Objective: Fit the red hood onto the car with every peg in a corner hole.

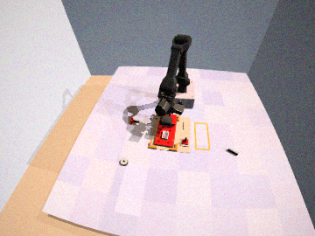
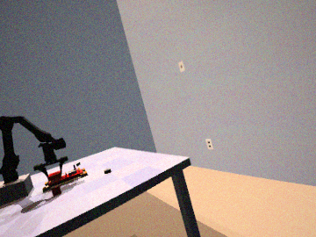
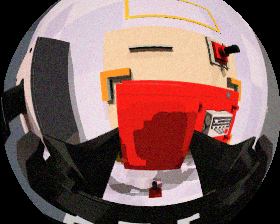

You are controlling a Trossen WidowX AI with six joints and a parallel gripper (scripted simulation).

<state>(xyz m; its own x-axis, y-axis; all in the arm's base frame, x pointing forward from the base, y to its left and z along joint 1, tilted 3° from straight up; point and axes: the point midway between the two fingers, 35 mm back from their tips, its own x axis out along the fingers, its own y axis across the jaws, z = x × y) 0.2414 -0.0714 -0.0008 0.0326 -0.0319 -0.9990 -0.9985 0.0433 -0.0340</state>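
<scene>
Right now the engine block is 10 cm ahead of my gripper tip and 2 cm below it. The rest, counted from my gripper tip: red hood: 1 cm above.
</scene>
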